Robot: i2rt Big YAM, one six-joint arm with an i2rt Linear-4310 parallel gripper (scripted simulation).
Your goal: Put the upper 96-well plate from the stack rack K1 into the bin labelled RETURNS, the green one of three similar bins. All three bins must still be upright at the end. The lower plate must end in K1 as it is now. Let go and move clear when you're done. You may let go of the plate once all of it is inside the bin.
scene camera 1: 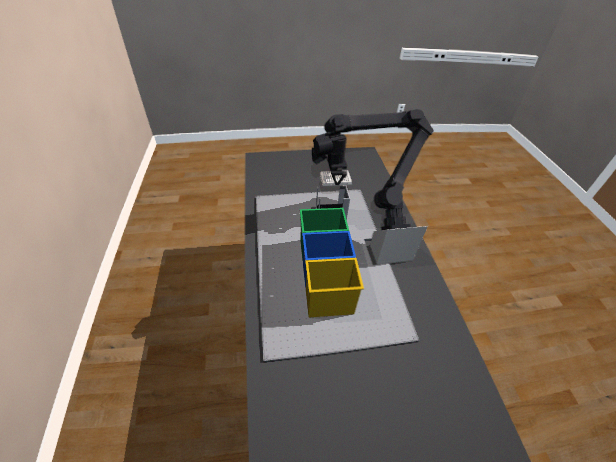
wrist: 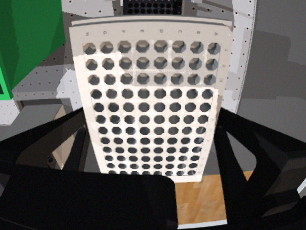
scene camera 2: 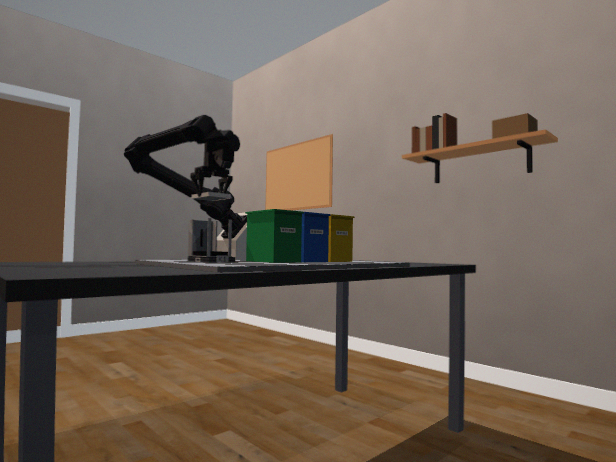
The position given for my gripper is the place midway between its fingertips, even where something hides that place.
I see my gripper (wrist: pixel 151 113), a white 96-well plate (wrist: pixel 152 128) and a yellow bin (scene camera 1: pixel 329 275).
The yellow bin is seen too in scene camera 2 (scene camera 2: pixel 340 248). The wrist view does not show the yellow bin: it is out of frame.
